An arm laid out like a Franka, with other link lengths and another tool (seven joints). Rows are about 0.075 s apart.
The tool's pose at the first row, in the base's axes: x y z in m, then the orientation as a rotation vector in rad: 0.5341, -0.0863, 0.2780, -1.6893, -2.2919, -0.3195
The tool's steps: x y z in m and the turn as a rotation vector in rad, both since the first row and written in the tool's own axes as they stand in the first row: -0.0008, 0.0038, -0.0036, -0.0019, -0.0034, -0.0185; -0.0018, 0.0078, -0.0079, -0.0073, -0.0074, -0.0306; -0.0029, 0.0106, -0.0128, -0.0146, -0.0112, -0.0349; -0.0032, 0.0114, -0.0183, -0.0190, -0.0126, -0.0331; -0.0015, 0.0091, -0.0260, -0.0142, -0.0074, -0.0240; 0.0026, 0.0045, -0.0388, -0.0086, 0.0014, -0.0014; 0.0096, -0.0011, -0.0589, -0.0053, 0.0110, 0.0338
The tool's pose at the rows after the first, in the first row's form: 0.5383, -0.0871, 0.2812, -1.6717, -2.3116, -0.3230; 0.5428, -0.0883, 0.2849, -1.6630, -2.3267, -0.3289; 0.5462, -0.0901, 0.2891, -1.6637, -2.3349, -0.3357; 0.5475, -0.0920, 0.2942, -1.6685, -2.3352, -0.3395; 0.5455, -0.0937, 0.3020, -1.6736, -2.3222, -0.3359; 0.5411, -0.0957, 0.3153, -1.6911, -2.2940, -0.3312; 0.5356, -0.0978, 0.3365, -1.7225, -2.2540, -0.3272
